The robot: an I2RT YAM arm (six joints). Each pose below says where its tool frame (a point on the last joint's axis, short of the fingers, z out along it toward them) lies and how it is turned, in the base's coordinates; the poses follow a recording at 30 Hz.
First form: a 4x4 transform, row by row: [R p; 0 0 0 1], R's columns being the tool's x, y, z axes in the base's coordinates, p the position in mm. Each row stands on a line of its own.
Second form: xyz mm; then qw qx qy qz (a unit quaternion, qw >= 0). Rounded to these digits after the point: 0 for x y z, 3 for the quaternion.
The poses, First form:
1:
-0.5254 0.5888 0.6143 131
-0.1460 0.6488 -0.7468 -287
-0.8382 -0.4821 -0.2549 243
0 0 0 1
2:
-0.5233 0.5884 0.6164 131
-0.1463 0.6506 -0.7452 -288
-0.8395 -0.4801 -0.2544 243
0 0 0 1
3:
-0.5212 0.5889 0.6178 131
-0.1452 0.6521 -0.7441 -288
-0.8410 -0.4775 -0.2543 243
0 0 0 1
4:
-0.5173 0.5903 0.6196 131
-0.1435 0.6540 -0.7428 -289
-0.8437 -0.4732 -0.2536 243
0 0 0 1
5:
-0.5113 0.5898 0.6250 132
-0.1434 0.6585 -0.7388 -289
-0.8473 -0.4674 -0.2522 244
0 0 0 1
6:
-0.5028 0.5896 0.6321 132
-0.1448 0.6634 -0.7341 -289
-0.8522 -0.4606 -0.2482 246
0 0 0 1
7:
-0.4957 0.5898 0.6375 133
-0.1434 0.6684 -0.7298 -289
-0.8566 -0.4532 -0.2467 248
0 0 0 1
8:
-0.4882 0.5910 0.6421 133
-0.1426 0.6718 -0.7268 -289
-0.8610 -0.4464 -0.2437 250
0 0 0 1
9:
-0.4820 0.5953 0.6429 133
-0.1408 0.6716 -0.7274 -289
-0.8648 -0.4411 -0.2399 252
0 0 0 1
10:
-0.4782 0.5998 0.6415 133
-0.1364 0.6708 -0.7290 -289
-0.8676 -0.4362 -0.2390 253
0 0 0 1
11:
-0.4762 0.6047 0.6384 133
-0.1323 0.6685 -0.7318 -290
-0.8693 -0.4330 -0.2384 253
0 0 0 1
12:
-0.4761 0.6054 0.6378 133
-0.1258 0.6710 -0.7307 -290
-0.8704 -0.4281 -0.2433 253
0 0 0 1
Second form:
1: 131 -287 243 0.466 0.142 0.779 -0.394
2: 131 -288 243 0.467 0.142 0.779 -0.393
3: 131 -288 243 0.468 0.142 0.779 -0.392
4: 131 -289 243 0.470 0.143 0.779 -0.390
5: 132 -289 244 0.473 0.143 0.778 -0.388
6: 132 -289 246 0.478 0.143 0.777 -0.384
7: 133 -289 248 0.481 0.144 0.776 -0.381
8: 133 -289 250 0.485 0.145 0.775 -0.378
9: 133 -289 252 0.487 0.147 0.774 -0.378
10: 133 -289 253 0.488 0.150 0.773 -0.377
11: 133 -290 253 0.488 0.153 0.772 -0.377
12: 133 -290 253 0.488 0.155 0.773 -0.375
